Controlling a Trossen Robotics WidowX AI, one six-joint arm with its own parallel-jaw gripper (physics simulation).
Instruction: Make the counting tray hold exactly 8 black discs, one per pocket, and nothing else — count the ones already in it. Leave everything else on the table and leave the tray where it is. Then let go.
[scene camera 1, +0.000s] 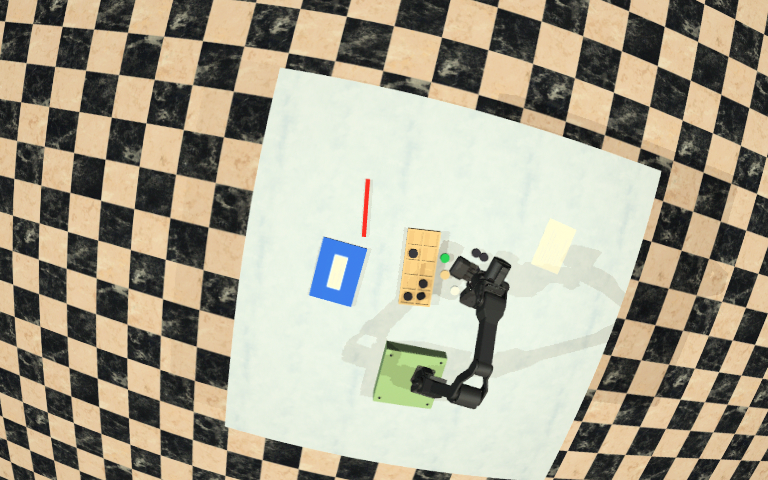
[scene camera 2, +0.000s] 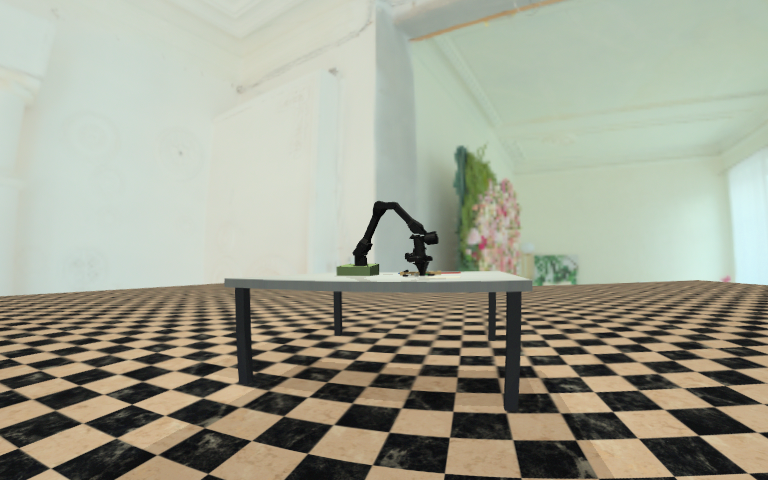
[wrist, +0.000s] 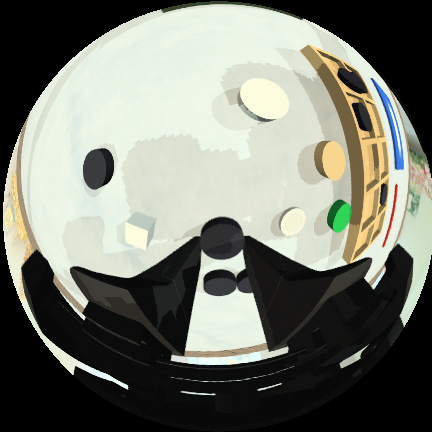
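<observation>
The wooden counting tray (scene camera 1: 416, 236) (wrist: 356, 165) has two columns of pockets. In scene camera 1, one black disc (scene camera 1: 412, 253) sits in the upper part and three, one of them a black disc (scene camera 1: 423, 283), sit in separate pockets at the lower end. My gripper (wrist: 221, 241) (scene camera 2: 422, 273) is shut on a black disc (wrist: 222, 245) between its fingertips, low at the table top, right of the tray in scene camera 1; the arm hides it there. Two loose black discs (scene camera 1: 476, 252) (scene camera 1: 483, 256) (wrist: 219, 282) (wrist: 245, 282) lie close together just beyond the fingers. Another black disc (wrist: 98, 168) lies apart.
Beside the tray lie a green disc (scene camera 1: 444, 258) (wrist: 339, 216), a tan disc (scene camera 1: 445, 274) (wrist: 330, 160), a white disc (scene camera 1: 454, 290) (wrist: 264, 98) and a small cream disc (wrist: 292, 221). A pale cube (wrist: 137, 234), red stick (scene camera 1: 365, 207), blue plate (scene camera 1: 320, 277) and cream rectangle (scene camera 1: 553, 246) lie farther off.
</observation>
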